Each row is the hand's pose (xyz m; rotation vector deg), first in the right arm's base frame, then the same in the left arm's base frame.
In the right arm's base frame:
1: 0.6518 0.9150 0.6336 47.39 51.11 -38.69
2: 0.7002 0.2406 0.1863 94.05 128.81 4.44
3: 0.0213 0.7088 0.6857 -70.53 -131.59 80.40
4: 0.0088 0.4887 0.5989 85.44 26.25 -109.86
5: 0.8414 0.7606 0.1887 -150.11 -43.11 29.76
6: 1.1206 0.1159 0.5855 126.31 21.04 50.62
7: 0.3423 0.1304 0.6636 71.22 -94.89 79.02
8: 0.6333 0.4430 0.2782 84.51 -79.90 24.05
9: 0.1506 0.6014 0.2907 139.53 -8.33 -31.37
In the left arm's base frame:
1: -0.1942 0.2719 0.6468 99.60 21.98 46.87
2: 0.5321 0.4502 0.3338 51.15 89.41 123.59
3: -0.3632 0.3106 0.0044 47.79 146.51 45.94
4: -0.1639 0.3216 -0.1232 143.74 79.21 -10.44
5: 0.1976 0.5824 0.7351 -77.68 -76.99 -58.83
6: 0.6722 -0.0574 0.6065 -91.55 14.21 -122.54
7: 0.2498 0.0652 -0.0405 -52.90 108.48 -41.26
8: 0.3057 0.4481 0.3851 -109.71 90.86 -28.37
9: -0.0573 0.6054 0.0662 -137.86 -17.47 -49.81

